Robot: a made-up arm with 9 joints.
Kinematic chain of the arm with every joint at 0, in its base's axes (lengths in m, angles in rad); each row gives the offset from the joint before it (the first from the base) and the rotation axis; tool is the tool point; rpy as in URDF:
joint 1: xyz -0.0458 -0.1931 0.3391 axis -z
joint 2: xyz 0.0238 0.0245 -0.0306 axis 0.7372 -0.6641 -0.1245
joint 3: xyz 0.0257 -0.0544 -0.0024 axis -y
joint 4: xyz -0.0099 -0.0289 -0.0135 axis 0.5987 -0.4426 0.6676
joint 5: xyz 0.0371 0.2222 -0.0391 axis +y
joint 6: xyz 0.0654 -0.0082 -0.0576 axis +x
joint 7: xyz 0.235 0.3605 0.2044 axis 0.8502 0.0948 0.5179
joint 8: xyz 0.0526 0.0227 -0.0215 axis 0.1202 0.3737 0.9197
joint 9: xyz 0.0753 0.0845 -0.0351 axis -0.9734 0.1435 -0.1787
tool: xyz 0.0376 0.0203 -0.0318 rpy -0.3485 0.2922 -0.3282
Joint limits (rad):
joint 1: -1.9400..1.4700
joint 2: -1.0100..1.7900
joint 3: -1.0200..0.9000
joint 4: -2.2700..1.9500
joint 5: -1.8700..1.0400
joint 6: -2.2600..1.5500
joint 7: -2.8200..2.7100
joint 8: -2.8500..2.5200
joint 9: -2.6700..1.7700
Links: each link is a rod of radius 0.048 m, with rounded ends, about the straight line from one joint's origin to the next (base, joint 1, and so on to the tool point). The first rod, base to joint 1, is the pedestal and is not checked.
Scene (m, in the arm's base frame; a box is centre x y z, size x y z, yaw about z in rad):
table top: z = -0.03
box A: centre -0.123 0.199 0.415 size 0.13 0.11 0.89 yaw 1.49
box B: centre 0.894 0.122 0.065 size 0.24 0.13 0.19 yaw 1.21
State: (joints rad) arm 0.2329 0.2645 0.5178 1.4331 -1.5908 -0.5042 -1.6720 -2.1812 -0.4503
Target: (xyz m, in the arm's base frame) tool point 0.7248 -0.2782 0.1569
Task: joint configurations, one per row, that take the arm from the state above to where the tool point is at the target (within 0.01 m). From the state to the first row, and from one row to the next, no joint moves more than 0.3 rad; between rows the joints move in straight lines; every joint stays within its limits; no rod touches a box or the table.
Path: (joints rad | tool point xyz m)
1: 0.0671 0.2225 0.2615 1.4151 -1.6373 -0.5749 -1.6745 -2.1303 -0.3227 | -0.7724 -0.2052 0.3328
2: -0.0987 0.1805 0.0052 1.3971 -1.6839 -0.6457 -1.6770 -2.0795 -0.1952 | -0.7111 -0.3334 0.5699
3: -0.2645 0.1385 -0.2511 1.3791 -1.7304 -0.7164 -1.6795 -2.0286 -0.0676 | -0.5634 -0.4096 0.7816
4: -0.4303 0.0966 -0.5074 1.3611 -1.7769 -0.7871 -1.6820 -1.9777 0.0600 | -0.3633 -0.4047 0.9459
5: -0.5961 0.0546 -0.7637 1.3431 -1.8235 -0.8578 -1.6845 -1.9269 0.1875 | -0.1549 -0.3098 1.0454
6: -0.7619 0.0126 -1.0200 1.3251 -1.8700 -0.9286 -1.6869 -1.8760 0.3151 | 0.0190 -0.1388 1.0698
7: -0.4927 -0.0435 -0.8753 1.1627 -1.7579 -0.9826 -1.7075 -1.9572 0.2063 | -0.0227 0.0156 1.0447
8: -0.2236 -0.0996 -0.7306 1.0003 -1.6458 -1.0366 -1.7280 -2.0384 0.0975 | 0.0238 0.1800 0.9724
9: 0.0456 -0.1557 -0.5859 0.8380 -1.5337 -1.0906 -1.7485 -2.1196 -0.0113 | 0.1609 0.3012 0.8542
10: 0.3147 -0.2118 -0.4412 0.6756 -1.4216 -1.1446 -1.7690 -2.2008 -0.1201 | 0.3596 0.3283 0.6980
11: 0.5838 -0.2679 -0.2965 0.5132 -1.3095 -1.1986 -1.7895 -2.2820 -0.2289 | 0.5637 0.2309 0.5178
12: 0.8530 -0.3240 -0.1518 0.3508 -1.1973 -1.2526 -1.8100 -2.3632 -0.3377 | 0.7050 0.0142 0.3312
13: 1.1221 -0.3801 -0.0071 0.1885 -1.0852 -1.3066 -1.8306 -2.4444 -0.4465 | 0.7248 -0.2782 0.1569

